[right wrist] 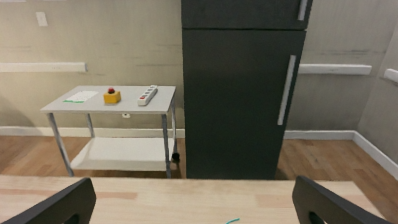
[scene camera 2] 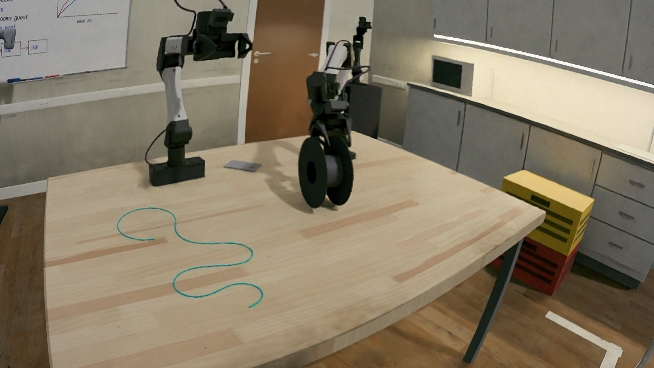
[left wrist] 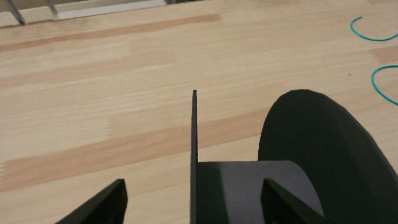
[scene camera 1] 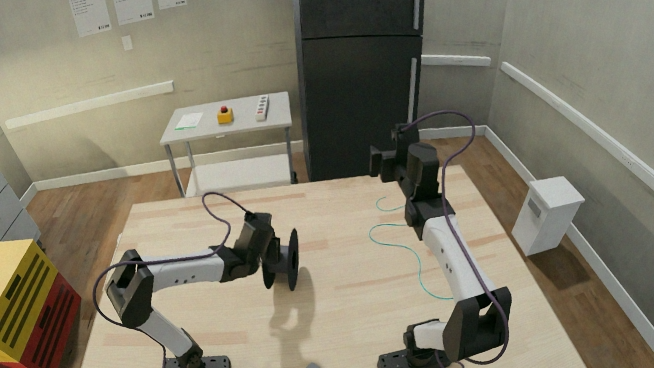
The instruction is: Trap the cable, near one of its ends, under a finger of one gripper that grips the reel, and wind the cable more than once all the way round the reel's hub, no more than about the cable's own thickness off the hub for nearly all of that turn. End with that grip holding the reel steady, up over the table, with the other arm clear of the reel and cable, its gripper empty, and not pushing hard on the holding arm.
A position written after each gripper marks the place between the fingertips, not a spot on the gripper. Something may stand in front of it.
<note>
In view: the left gripper (scene camera 2: 339, 147), the right gripper (scene camera 2: 234, 47) and a black reel (scene camera 2: 321, 171).
The black reel also shows in the left wrist view (left wrist: 311, 145) and in scene camera 1 (scene camera 1: 289, 265). The left gripper is seen too in the left wrist view (left wrist: 194, 188). The right gripper is seen too in the right wrist view (right wrist: 194, 187) and in scene camera 1 (scene camera 1: 389, 145). The right wrist view misses the black reel: it is out of frame.
</note>
